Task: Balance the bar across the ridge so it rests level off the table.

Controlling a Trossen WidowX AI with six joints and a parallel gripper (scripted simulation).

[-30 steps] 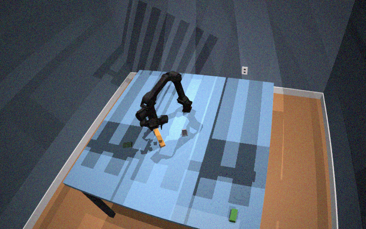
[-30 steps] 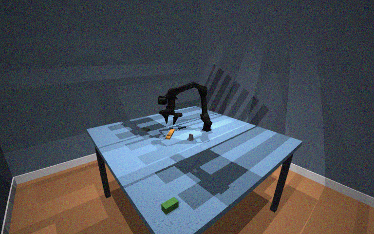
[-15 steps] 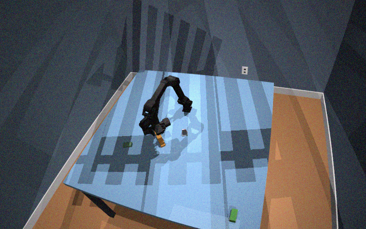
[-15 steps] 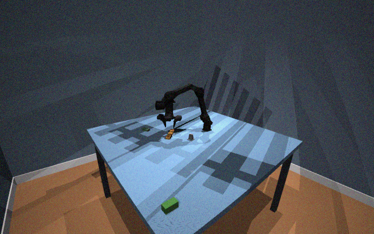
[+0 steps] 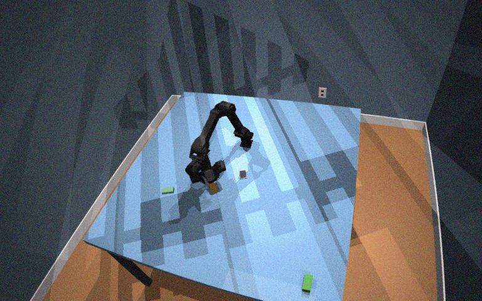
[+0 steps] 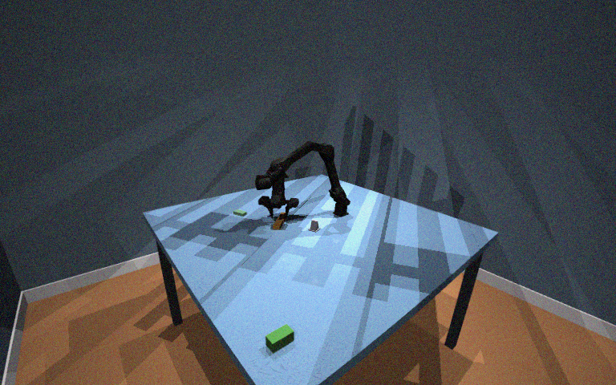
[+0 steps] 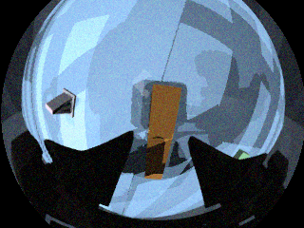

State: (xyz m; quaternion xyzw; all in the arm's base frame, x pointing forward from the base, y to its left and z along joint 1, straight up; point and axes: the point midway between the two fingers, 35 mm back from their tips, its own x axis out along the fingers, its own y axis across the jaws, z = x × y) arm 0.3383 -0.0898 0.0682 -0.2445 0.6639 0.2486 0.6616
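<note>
My gripper tip is 3 cm above the orange bar, 2 cm to the left of it and 2 cm past it. From my gripper tip the other things lie so: flat light green block (23 cm to the right, 10 cm ahead, 3 cm below); darker green block (59 cm to the left, 40 cm ahead, 2 cm below).
</note>
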